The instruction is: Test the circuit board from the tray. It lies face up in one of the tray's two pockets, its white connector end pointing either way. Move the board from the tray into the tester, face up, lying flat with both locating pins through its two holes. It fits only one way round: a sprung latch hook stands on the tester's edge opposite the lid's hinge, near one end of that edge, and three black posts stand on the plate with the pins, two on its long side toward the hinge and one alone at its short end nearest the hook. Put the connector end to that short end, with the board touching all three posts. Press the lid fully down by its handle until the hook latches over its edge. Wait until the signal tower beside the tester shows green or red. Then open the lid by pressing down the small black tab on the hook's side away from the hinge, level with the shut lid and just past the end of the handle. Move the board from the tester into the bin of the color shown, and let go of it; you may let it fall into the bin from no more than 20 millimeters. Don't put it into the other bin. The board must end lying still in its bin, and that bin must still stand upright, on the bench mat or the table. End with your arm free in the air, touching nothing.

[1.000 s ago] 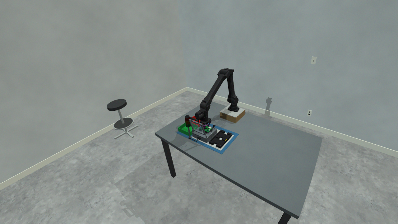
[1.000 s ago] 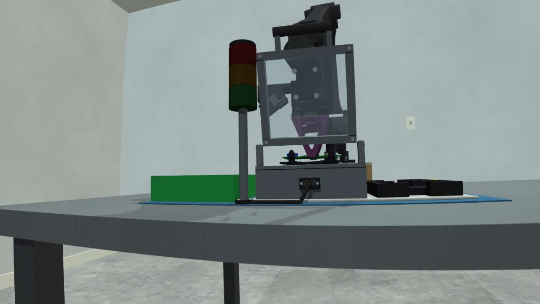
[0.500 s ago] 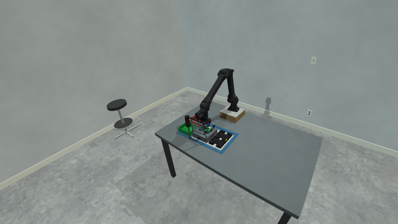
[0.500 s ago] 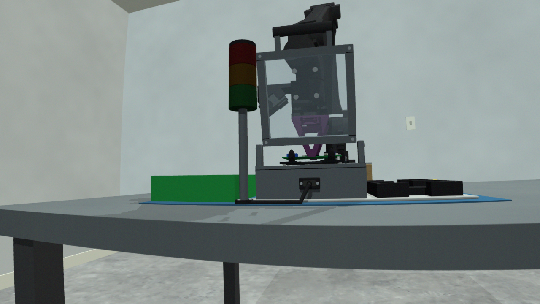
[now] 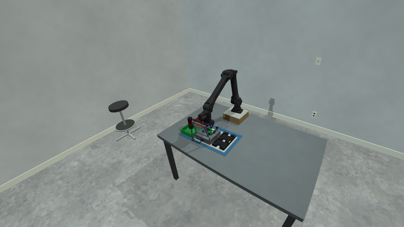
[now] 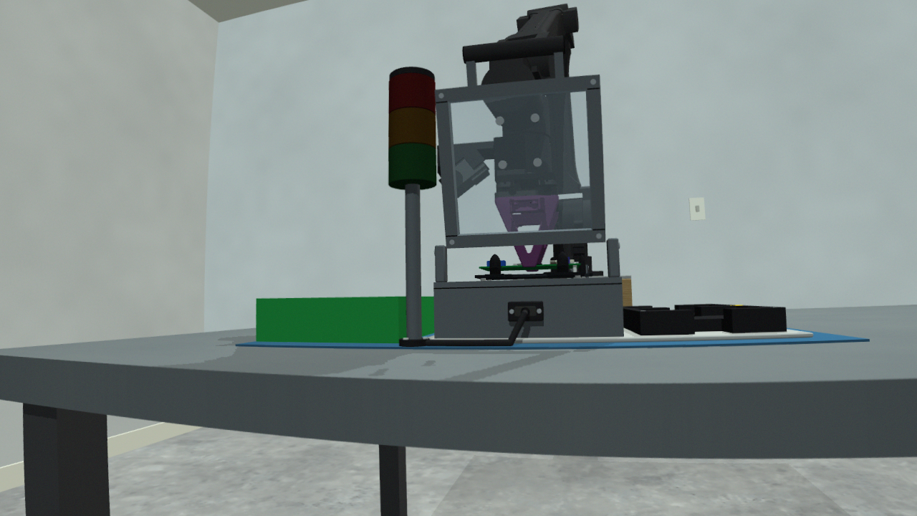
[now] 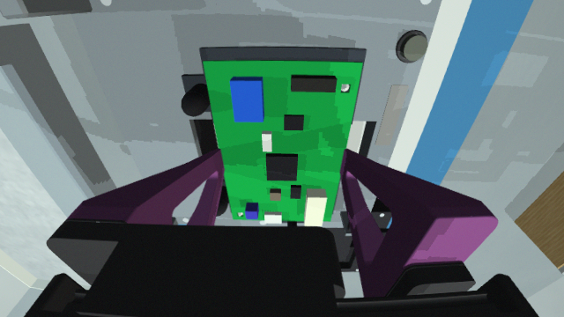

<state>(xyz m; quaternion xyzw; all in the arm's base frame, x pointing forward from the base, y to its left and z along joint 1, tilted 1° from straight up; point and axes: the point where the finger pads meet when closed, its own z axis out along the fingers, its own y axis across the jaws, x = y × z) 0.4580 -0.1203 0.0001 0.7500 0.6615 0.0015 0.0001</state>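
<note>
Now: the green circuit board right at my hand. From my hand the other things lie so: black tester plate 1 cm ahead, 1 cm to the left, 1 cm below; black latch hook 5 cm behind, 7 cm to the left, 1 cm above; clear lid 12 cm ahead, 2 cm to the right, 10 cm above.
</note>
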